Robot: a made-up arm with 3 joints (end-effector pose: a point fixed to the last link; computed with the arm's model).
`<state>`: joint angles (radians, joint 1 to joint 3).
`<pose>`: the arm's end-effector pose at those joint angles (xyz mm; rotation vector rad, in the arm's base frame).
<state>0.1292 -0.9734 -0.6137</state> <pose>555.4 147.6 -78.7 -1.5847 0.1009 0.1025</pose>
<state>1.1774 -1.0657 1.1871</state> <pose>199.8 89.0 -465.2 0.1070 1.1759 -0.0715</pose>
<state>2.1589 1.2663 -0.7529</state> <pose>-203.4 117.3 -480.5 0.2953 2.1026 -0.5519</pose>
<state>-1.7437 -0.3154 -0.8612</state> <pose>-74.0 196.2 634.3 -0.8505 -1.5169 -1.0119</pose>
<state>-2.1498 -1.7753 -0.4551</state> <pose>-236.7 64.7 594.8 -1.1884 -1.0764 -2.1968</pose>
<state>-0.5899 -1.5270 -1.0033</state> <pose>534.1 72.9 295.3 -2.4368 -0.2336 -0.7403</pose>
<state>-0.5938 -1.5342 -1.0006</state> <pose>533.1 72.1 297.4 -2.4398 -0.2337 -0.7464</pose>
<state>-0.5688 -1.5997 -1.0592</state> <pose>538.9 61.0 283.7 -2.5649 -0.1846 -0.7498</pose>
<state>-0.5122 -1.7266 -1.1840</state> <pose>549.1 38.7 254.8 -2.8218 -0.0857 -0.7389</pose>
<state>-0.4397 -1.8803 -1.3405</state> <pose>557.5 12.0 222.2 2.9904 -0.0265 0.6682</pose>
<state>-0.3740 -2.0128 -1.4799</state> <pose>561.8 -9.5 197.0 2.7464 -0.0922 0.5197</pose>
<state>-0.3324 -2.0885 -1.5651</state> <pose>563.6 -20.9 182.3 2.5980 -0.1141 0.4358</pose>
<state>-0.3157 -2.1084 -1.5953</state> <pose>564.5 -24.0 175.7 2.5519 -0.1173 0.4062</pose>
